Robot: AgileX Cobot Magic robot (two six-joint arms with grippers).
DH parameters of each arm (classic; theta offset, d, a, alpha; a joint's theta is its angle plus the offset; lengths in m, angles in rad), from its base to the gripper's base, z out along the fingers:
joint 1: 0 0.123 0 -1.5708
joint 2: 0.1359 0 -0.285 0
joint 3: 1.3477 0 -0.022 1.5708
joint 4: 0 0.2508 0 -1.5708
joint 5: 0 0 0.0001 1.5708
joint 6: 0 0.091 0 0
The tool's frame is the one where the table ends.
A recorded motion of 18 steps. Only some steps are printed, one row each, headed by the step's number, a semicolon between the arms.
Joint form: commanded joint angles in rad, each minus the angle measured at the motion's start. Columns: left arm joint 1, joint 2, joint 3, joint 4, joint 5, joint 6; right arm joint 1, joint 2, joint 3, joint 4, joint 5, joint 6.
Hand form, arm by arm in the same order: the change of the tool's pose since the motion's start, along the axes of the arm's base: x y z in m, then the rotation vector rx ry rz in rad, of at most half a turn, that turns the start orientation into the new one. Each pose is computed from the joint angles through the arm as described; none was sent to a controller.
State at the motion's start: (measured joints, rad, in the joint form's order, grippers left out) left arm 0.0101 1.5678 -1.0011 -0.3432 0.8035 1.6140; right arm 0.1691 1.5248 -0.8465 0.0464 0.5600 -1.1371
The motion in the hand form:
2: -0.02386 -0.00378 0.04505 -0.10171 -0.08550 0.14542; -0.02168 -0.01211 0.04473 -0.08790 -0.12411 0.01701
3: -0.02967 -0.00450 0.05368 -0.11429 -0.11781 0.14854; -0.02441 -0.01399 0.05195 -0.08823 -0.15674 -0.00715
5: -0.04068 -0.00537 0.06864 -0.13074 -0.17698 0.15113; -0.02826 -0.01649 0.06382 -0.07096 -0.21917 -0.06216
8: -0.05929 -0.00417 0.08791 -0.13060 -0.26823 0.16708; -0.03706 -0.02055 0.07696 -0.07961 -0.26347 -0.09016
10: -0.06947 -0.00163 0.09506 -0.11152 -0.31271 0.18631; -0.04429 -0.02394 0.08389 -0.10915 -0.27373 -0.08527
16: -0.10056 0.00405 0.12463 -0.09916 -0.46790 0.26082; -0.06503 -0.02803 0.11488 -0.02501 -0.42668 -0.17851
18: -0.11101 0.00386 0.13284 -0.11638 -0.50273 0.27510; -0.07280 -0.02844 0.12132 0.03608 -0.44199 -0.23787
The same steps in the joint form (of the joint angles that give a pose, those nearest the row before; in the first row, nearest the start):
2: 0.0002 -0.1633 0.0067 -0.0458 0.0335 -0.1546; -0.0013 -0.1751 0.0013 -0.1531 0.0671 0.0605
3: 0.0002 -0.1990 0.0117 -0.0573 0.0312 -0.1546; -0.0013 -0.2017 0.0012 -0.1802 0.0630 0.1000
5: 0.0002 -0.2630 0.0199 -0.0711 0.0269 -0.1546; -0.0013 -0.2435 0.0012 -0.2194 0.0443 0.1816
8: 0.0002 -0.3624 0.0390 -0.0556 0.0093 -0.1778; -0.0014 -0.2985 0.0012 -0.2636 0.0617 0.2294
10: 0.0002 -0.4134 0.0541 -0.0179 -0.0060 -0.2097; -0.0013 -0.3330 0.0013 -0.2942 0.0935 0.2295
16: 0.0002 -0.5668 0.0647 0.0696 -0.0393 -0.3221; -0.0013 -0.4620 0.0013 -0.3149 0.0654 0.3455
18: 0.0002 -0.6109 0.0647 0.0695 -0.0351 -0.3432; -0.0013 -0.4975 0.0013 -0.2937 0.0767 0.4055

